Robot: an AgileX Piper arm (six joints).
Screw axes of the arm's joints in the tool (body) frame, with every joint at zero. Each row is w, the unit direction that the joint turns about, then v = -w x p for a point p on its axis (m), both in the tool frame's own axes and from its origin. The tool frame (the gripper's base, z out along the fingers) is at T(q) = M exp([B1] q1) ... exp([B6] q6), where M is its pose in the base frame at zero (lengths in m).
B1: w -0.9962 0 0.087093 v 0 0.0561 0
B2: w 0 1 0 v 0.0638 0 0.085
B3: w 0 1 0 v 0.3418 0 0.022
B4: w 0 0 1 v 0 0 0
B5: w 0 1 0 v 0.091 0 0
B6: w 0 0 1 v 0 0 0
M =
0.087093 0 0.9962 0.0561
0 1 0 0
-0.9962 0 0.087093 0.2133
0 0 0 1
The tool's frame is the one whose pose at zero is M.
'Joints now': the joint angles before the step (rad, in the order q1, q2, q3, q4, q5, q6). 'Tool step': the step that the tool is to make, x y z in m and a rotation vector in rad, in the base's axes. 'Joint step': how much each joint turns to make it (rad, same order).
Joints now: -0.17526 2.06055 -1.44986 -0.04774 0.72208 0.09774
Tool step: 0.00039 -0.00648 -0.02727 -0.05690 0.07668 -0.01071
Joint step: 0.00000 0.06509 0.00002 -0.10463 0.00507 0.06855
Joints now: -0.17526 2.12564 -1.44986 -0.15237 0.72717 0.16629
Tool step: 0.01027 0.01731 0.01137 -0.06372 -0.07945 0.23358
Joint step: 0.04113 -0.02106 0.00000 0.00192 -0.08691 -0.19281
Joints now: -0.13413 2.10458 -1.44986 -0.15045 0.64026 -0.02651
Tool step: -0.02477 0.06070 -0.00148 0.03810 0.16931 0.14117
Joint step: 0.13515 -0.05163 0.07777 0.06207 0.14183 -0.05684
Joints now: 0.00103 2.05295 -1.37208 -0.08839 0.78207 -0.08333
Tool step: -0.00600 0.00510 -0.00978 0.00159 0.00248 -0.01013
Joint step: 0.01355 0.00000 0.04475 -0.00830 -0.04040 0.03220
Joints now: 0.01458 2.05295 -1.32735 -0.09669 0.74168 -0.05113
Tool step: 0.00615 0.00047 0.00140 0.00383 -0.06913 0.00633
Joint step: 0.00000 0.00001 0.00000 -0.00151 -0.06951 0.00000
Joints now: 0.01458 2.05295 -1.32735 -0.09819 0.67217 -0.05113
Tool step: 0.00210 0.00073 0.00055 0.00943 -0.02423 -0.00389
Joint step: 0.00000 0.00001 0.00000 0.00961 -0.02448 0.00000
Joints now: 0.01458 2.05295 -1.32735 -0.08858 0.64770 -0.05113
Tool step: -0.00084 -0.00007 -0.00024 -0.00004 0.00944 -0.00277
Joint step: 0.00001 -0.00001 0.00002 -0.00001 0.00958 0.00219
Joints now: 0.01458 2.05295 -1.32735 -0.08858 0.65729 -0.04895
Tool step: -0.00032 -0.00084 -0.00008 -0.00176 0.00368 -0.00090
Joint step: -0.00175 -0.00001 0.00001 -0.00188 0.00372 0.00001
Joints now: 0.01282 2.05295 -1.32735 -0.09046 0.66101 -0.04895
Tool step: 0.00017 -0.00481 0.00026 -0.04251 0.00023 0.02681
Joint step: -0.00463 0.00001 -0.00002 -0.05287 0.00069 0.00000
